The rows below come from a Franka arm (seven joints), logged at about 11 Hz.
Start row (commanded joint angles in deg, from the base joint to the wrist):
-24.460 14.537 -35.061 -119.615 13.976 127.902 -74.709
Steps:
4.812 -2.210 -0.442 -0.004 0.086 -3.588 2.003
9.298 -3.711 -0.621 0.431 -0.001 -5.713 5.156
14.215 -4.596 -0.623 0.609 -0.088 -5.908 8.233
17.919 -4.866 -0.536 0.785 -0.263 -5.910 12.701
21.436 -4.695 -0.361 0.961 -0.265 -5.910 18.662
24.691 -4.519 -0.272 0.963 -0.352 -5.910 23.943
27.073 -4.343 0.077 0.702 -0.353 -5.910 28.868
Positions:
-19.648 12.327 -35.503 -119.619 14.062 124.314 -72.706
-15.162 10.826 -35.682 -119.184 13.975 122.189 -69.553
-10.245 9.941 -35.684 -119.006 13.888 121.994 -66.476
-6.541 9.671 -35.597 -118.830 13.713 121.992 -62.008
-3.024 9.842 -35.422 -118.654 13.711 121.992 -56.047
0.231 10.018 -35.333 -118.652 13.624 121.992 -50.766
2.613 10.194 -34.984 -118.913 13.623 121.992 -45.841

